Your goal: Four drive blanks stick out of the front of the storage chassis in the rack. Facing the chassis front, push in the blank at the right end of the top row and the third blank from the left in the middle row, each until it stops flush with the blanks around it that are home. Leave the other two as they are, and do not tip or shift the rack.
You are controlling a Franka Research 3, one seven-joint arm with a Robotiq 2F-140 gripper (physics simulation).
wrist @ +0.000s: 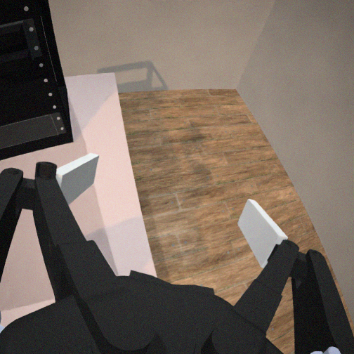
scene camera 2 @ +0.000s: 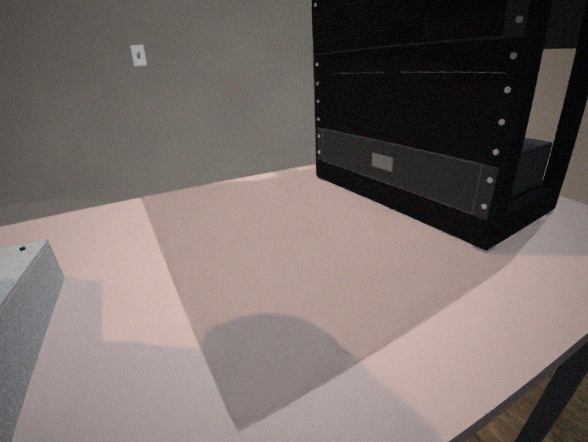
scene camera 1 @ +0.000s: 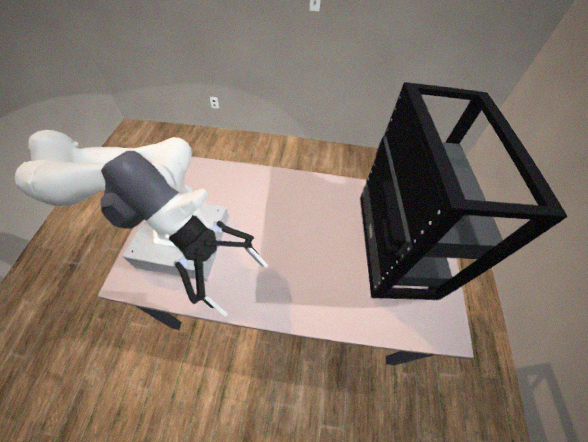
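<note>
The black rack (scene camera 1: 434,150) (scene camera 2: 400,201) (wrist: 57,75) stands upright at the right end of the table, its front turned toward the arm. The chassis front is nearly black and seen at a steep slant in scene camera 1. Dark raised shapes (scene camera 1: 394,225) show low on the rack front, but single drive blanks, their rows and how far they stick out cannot be made out. In the wrist view part of the rack front shows at the upper left. My gripper (scene camera 1: 246,289) (wrist: 171,191) is open and empty, above the table's near left part, well apart from the rack.
A grey panel (scene camera 2: 430,180) (wrist: 25,132) with a pale label spans the bottom of the rack front. The arm's grey base block (scene camera 1: 160,265) (scene camera 2: 30,310) is on the left of the pink table (scene camera 1: 320,315) (scene camera 2: 300,260) (wrist: 95,125). Walls stand behind and beyond the rack.
</note>
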